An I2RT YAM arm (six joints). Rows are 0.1 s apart.
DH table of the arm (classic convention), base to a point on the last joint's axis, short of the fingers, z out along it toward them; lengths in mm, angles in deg. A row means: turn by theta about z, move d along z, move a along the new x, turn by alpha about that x. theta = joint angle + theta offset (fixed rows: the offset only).
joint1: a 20  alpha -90  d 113.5  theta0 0
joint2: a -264  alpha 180  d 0  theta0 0
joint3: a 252.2  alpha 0  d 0  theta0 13.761
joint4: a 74  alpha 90  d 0  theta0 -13.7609
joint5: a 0  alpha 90  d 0  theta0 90
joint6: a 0  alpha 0  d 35.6  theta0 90
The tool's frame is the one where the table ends.
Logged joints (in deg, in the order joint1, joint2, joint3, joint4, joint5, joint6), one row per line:
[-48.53, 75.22, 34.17, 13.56, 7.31, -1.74]
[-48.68, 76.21, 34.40, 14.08, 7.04, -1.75]
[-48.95, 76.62, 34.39, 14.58, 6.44, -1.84]
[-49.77, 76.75, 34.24, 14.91, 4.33, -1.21]
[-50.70, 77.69, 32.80, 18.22, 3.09, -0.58]
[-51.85, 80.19, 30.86, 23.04, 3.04, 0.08]
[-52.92, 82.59, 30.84, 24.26, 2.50, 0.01]
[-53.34, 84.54, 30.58, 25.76, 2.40, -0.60]
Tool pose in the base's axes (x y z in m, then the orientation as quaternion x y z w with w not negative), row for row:
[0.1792, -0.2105, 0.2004, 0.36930, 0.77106, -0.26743, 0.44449]
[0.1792, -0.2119, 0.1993, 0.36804, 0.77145, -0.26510, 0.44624]
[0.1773, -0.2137, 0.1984, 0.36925, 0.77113, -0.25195, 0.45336]
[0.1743, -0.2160, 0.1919, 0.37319, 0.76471, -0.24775, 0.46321]
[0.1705, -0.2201, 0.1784, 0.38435, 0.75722, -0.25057, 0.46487]
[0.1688, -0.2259, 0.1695, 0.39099, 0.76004, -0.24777, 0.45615]
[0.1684, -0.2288, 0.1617, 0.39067, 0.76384, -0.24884, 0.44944]
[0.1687, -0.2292, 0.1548, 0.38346, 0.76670, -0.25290, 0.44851]
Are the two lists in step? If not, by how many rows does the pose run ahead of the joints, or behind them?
The pose runs 1 row ahead of the joints: the pose in row i belongs to the joints in row i + 1.
